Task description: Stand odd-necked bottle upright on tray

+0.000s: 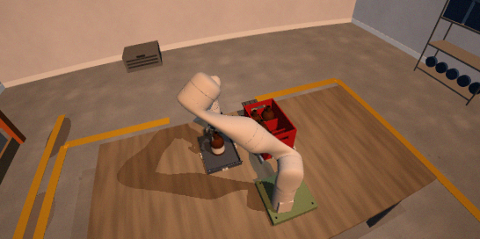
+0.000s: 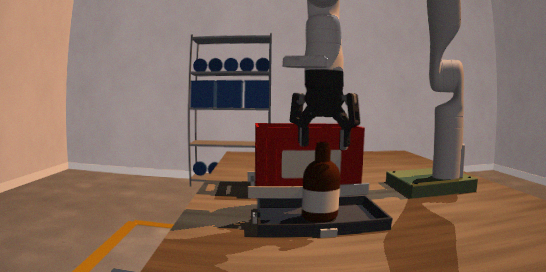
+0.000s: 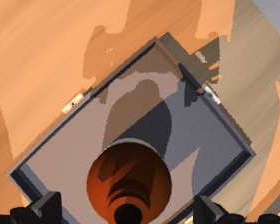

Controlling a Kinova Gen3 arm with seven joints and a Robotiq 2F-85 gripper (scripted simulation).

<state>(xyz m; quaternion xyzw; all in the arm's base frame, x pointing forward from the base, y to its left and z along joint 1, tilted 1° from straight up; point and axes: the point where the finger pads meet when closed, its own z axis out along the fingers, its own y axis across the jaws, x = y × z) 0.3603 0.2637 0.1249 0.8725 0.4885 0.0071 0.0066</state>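
Right now my hand is 140 mm above the dark tray. From my hand the other things lie so: red crate: 290 mm to the right, 70 mm below, 50 mm ahead.
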